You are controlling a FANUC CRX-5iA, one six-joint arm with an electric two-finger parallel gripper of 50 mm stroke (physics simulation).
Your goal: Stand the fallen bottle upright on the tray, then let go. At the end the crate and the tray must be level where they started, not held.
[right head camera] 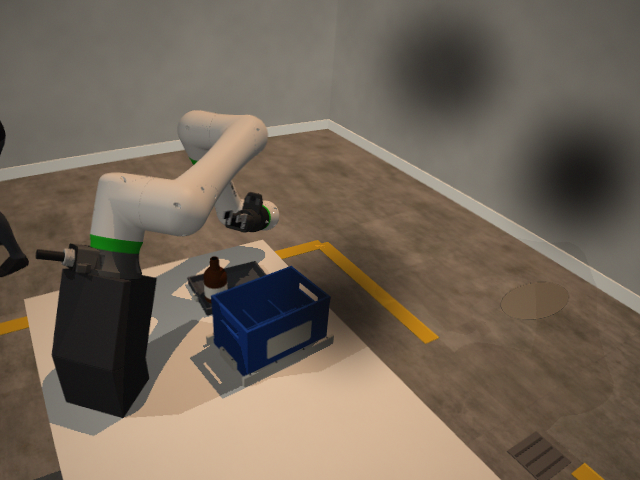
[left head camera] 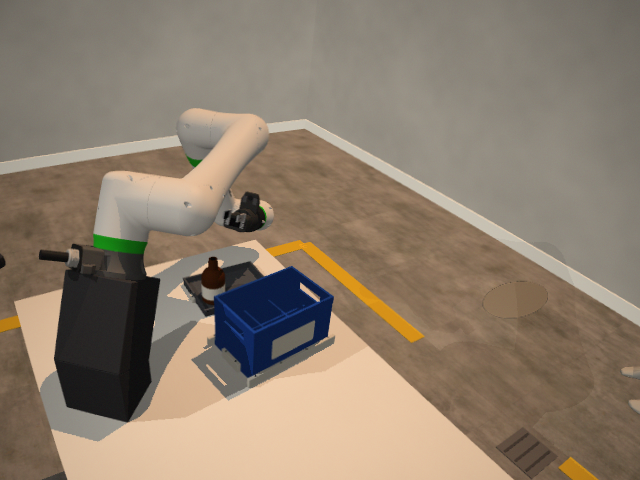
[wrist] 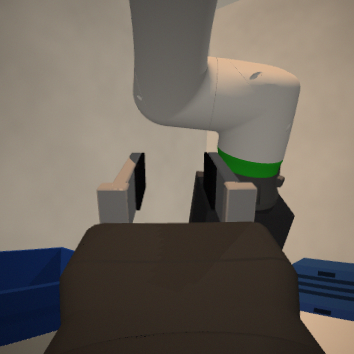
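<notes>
The brown bottle with a pale label stands upright on the left part of the dark tray. The tray lies flat on the table behind the blue crate, which partly hides it. The crate stands level and also shows at the lower left in the wrist view. My gripper is open with nothing between its fingers. It hangs above the tray, higher than the bottle's mouth and a little to its right, apart from it. The bottle does not show in the wrist view.
The crate sits on a light grey base on the pale table. The arm's black pedestal stands left of the crate. A blue slotted object shows at the right in the wrist view.
</notes>
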